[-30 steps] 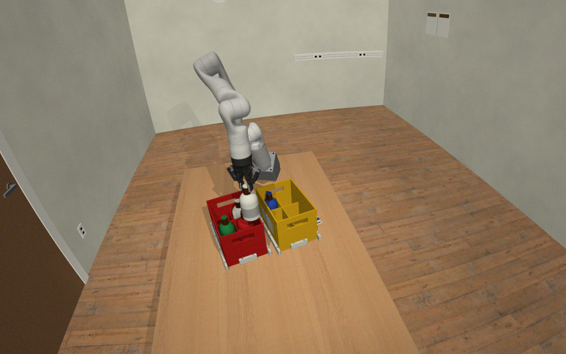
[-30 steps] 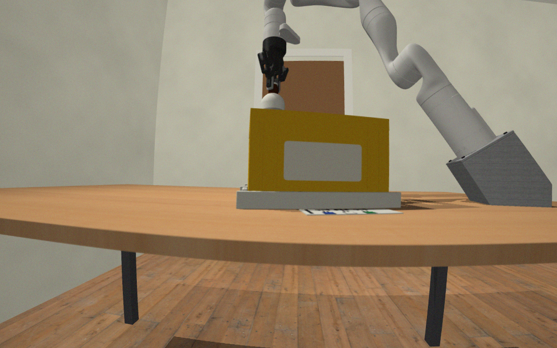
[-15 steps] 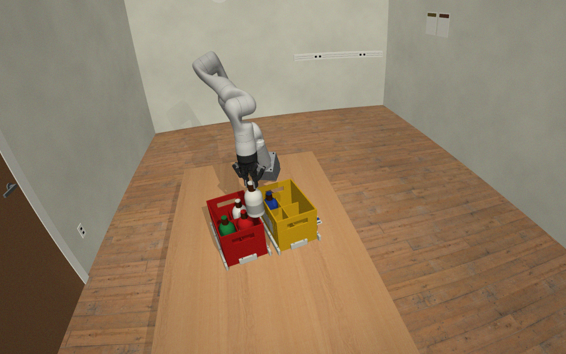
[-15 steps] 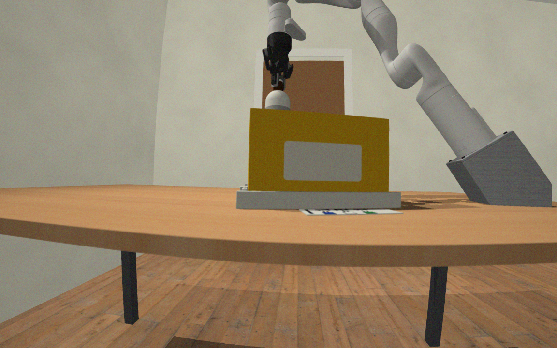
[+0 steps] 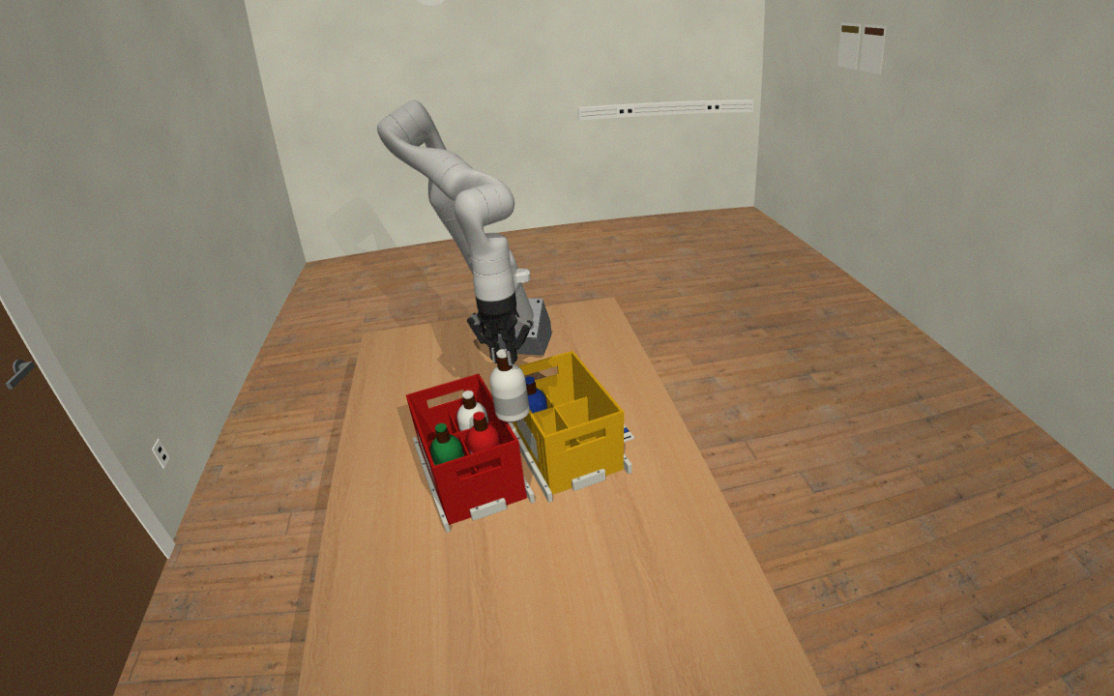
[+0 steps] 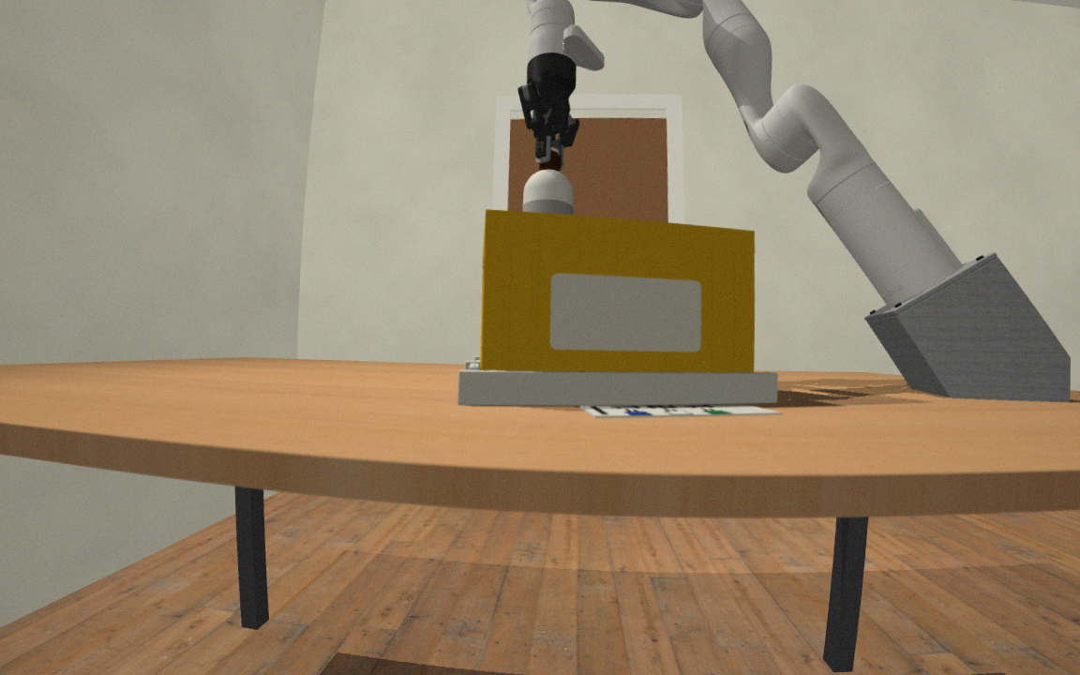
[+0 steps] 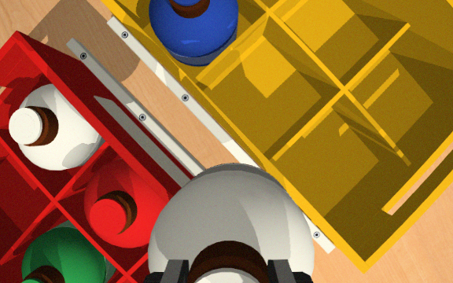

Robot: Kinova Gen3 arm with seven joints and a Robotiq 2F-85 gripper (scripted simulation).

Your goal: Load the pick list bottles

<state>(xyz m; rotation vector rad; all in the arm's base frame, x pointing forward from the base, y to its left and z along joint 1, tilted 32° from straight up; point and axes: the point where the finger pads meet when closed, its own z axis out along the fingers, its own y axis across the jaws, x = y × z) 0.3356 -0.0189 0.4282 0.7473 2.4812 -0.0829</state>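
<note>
My gripper is now 60 mm past the yellow crate, 120 mm to the right of it and 250 mm above it. Also, from my hand: red bottle: 50 mm behind, 70 mm to the right, 250 mm below; then red crate: 40 mm behind, 110 mm to the right, 250 mm below; then blue bottle: 140 mm behind, 70 mm to the left, 250 mm below.
</note>
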